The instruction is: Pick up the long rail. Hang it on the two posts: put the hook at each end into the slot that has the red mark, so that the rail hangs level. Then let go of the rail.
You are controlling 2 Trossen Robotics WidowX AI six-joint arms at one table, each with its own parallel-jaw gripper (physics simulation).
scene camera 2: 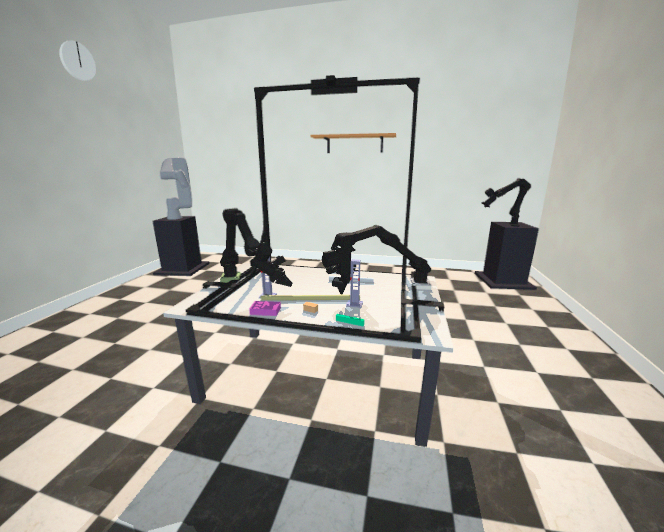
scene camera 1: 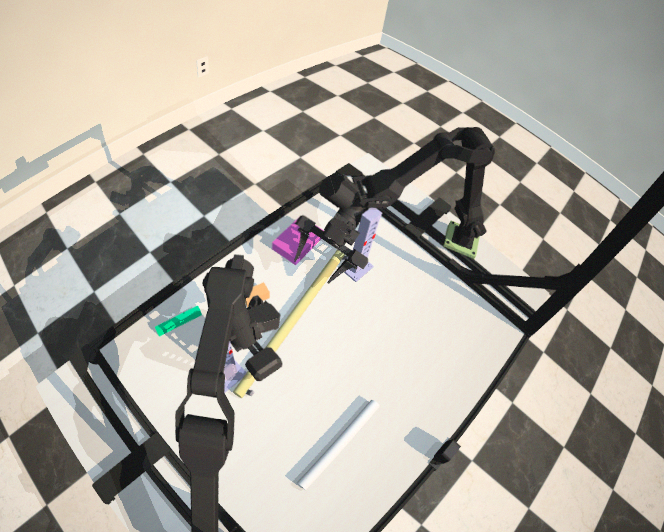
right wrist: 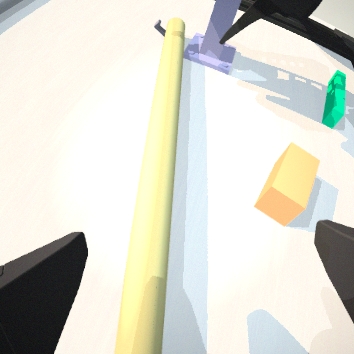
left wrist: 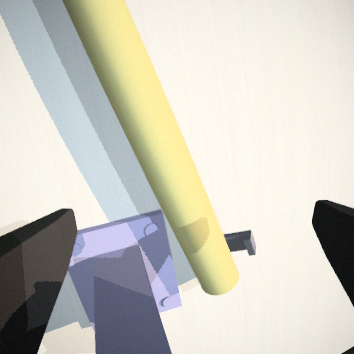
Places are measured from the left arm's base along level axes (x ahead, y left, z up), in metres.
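Where they show: left gripper, between the fingertips: (scene camera 2: 344, 288) (right wrist: 184, 16) (left wrist: 197, 217); right gripper, between the fingertips: (scene camera 2: 291, 285) (scene camera 1: 311, 272) (right wrist: 201, 238); left arm's base, origin of its link: (scene camera 2: 420, 280); right arm's base, origin of its link: (scene camera 2: 230, 274) (scene camera 1: 463, 237).
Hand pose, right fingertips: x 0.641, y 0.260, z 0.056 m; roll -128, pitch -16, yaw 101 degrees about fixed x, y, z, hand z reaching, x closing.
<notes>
Things, the pixels of their centre, and the offset from my right fingertips. "pt": a spot on its surface instead.
- long yellow rail, middle of its body: (right wrist: 151, 161) (scene camera 1: 296, 316) (scene camera 2: 310, 296) dy -0.028, dx -0.082, dz -0.067 m
- dark hook, a spot on its surface: (left wrist: 242, 241) (right wrist: 158, 26) pt dy -0.070, dx -0.297, dz -0.068 m
- lilac post, middle of its body: (scene camera 1: 363, 242) (scene camera 2: 266, 275) dy -0.050, dx +0.138, dz +0.024 m
- magenta block, middle of its body: (scene camera 1: 298, 239) (scene camera 2: 265, 308) dy +0.114, dx +0.097, dz -0.069 m
- orange block, middle of its body: (right wrist: 288, 182) (scene camera 1: 255, 294) (scene camera 2: 310, 307) dy +0.085, dx -0.102, dz -0.069 m
- green piece, middle of its body: (right wrist: 334, 95) (scene camera 1: 178, 320) (scene camera 2: 349, 319) dy +0.179, dx -0.281, dz -0.071 m
- white bar, middle of its body: (scene camera 1: 339, 444) (scene camera 2: 351, 279) dy -0.290, dx -0.266, dz -0.071 m
The long yellow rail (scene camera 1: 307, 304) (scene camera 2: 304, 298) (left wrist: 150, 115) (right wrist: 155, 150) lies low along the table, beside the feet of the two posts. A dark hook (left wrist: 242, 241) (right wrist: 160, 27) sticks out sideways at one end; the other end's hook is hidden. One lilac post (scene camera 1: 366, 235) (scene camera 2: 267, 284) has red marks; the other post (scene camera 2: 355, 282) (left wrist: 122, 305) (right wrist: 220, 22) is mostly hidden in scene camera 1. My left gripper (scene camera 2: 341, 288) (left wrist: 197, 217) is open and empty above the hooked end. My right gripper (scene camera 1: 314, 270) (right wrist: 201, 238) is open and empty above the other part of the rail.
A magenta block (scene camera 1: 294, 242) (scene camera 2: 264, 308), an orange block (scene camera 1: 260, 292) (scene camera 2: 310, 307) (right wrist: 287, 185) and a green piece (scene camera 1: 178, 320) (scene camera 2: 349, 319) (right wrist: 335, 100) lie beside the rail. A white bar (scene camera 1: 338, 444) lies across the table. Black frame beams (scene camera 1: 487, 396) edge the table.
</notes>
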